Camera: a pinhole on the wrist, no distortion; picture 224 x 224 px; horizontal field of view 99.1 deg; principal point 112.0 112.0 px. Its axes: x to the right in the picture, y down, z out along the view. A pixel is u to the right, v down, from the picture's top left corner.
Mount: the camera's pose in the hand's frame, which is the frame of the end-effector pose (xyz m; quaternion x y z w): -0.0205 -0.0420 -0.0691 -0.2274 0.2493 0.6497 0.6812
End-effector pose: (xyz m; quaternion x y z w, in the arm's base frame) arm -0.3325 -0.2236 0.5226 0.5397 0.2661 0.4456 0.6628
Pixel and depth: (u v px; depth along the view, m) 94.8 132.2 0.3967
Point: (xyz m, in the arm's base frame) -0.1851 -0.4343 0.7406
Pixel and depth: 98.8 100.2 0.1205
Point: -0.3106 -0.2403 0.5517
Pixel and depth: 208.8 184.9 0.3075
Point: -0.5843 -0.4061 0.8722
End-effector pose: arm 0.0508 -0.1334 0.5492 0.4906 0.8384 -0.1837 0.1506
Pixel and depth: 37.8 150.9 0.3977
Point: 0.1474 -0.4753 0.2406
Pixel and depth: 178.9 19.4 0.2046
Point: 0.1249 0.1003 0.4407
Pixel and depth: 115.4 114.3 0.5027
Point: 0.3332 -0.1500 0.2336
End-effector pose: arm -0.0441 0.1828 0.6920 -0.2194 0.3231 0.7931 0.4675
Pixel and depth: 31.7 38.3 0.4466
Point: -0.1632 0.7709 0.8100
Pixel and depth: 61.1 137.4 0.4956
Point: -0.0680 0.4199 1.1410
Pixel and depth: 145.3 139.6 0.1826
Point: -0.1271 0.1236 0.7940
